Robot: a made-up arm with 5 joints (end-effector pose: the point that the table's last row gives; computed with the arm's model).
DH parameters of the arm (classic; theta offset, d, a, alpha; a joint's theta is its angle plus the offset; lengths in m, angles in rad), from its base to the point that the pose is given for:
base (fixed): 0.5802 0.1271 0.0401 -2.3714
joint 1: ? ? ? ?
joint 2: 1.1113 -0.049 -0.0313 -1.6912
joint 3: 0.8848 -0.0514 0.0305 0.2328
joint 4: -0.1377 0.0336 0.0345 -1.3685
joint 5: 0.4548 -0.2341 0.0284 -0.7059
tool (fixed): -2.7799 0.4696 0 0
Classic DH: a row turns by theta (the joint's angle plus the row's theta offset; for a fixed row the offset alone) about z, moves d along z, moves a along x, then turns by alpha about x.
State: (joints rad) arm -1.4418 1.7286 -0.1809 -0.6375 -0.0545
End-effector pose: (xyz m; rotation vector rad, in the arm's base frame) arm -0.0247 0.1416 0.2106 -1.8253 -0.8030 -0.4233
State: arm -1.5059 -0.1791 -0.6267 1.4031 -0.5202
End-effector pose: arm 0.4325 0.0379 0.4841 -1.2434 0.8341 -1.6290
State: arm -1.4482 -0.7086 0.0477 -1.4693 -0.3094
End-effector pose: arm 0.3762 0.1105 0.4858 -0.9338 1.1612 0.9150
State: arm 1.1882 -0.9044 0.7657 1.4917 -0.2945
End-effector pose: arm 0.1418 -0.3858 0.5667 0.2975 0.5449 0.1402
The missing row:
joint 1: -0.0798 -0.3099 -0.0044 2.4005
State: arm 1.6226 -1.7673 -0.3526 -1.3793 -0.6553
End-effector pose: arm -0.0521 -0.4158 0.5073 1.2403 1.7988 -2.1895
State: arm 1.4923 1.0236 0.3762 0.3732 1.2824
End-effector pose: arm 0.2579 -0.2975 0.5124 0.4768 -1.0507 2.5853
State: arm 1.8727 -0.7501 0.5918 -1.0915 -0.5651
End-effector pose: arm -0.1783 -0.3825 0.3761 -0.5215 -1.5264 0.8795
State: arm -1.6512 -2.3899 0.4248 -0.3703 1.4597
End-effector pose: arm -0.1114 -0.1760 0.2465 -1.0919 -1.6663 0.5398
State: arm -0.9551 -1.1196 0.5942 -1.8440 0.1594
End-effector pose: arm 0.4806 -0.1680 0.1468 0.0876 2.2409 0.5344
